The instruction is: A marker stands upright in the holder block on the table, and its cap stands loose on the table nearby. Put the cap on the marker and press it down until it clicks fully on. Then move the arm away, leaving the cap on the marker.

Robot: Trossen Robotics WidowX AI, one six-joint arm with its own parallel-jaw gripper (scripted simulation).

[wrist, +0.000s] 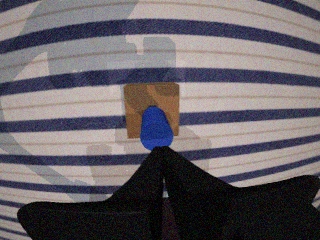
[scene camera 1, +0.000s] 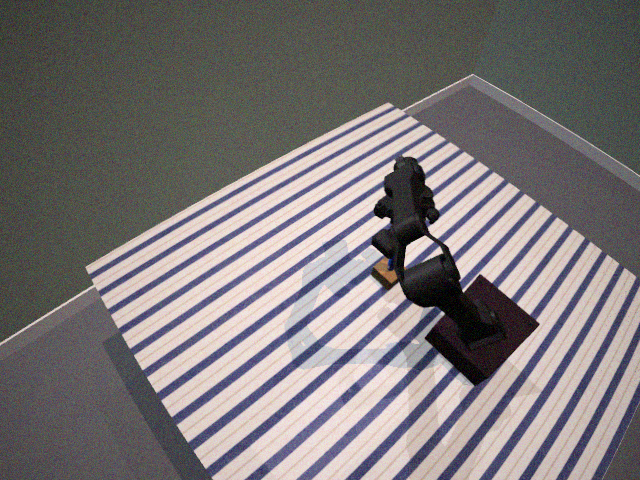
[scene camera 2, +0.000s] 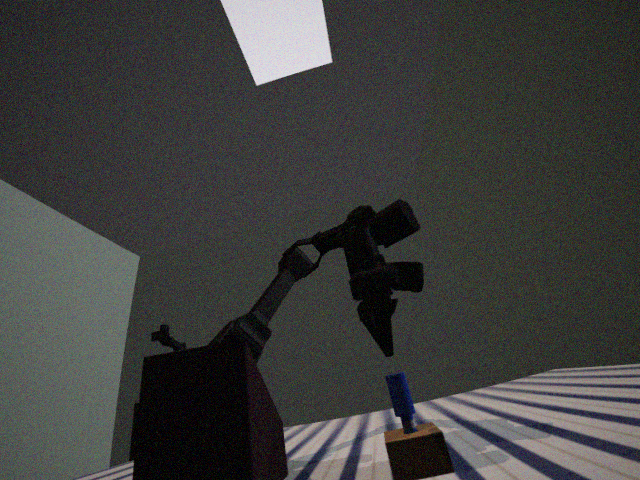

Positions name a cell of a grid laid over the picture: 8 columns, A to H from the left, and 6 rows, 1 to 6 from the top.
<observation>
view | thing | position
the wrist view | my gripper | E4
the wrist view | blue cap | D4
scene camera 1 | my gripper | E4
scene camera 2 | my gripper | E5
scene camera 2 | blue cap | E5
</observation>
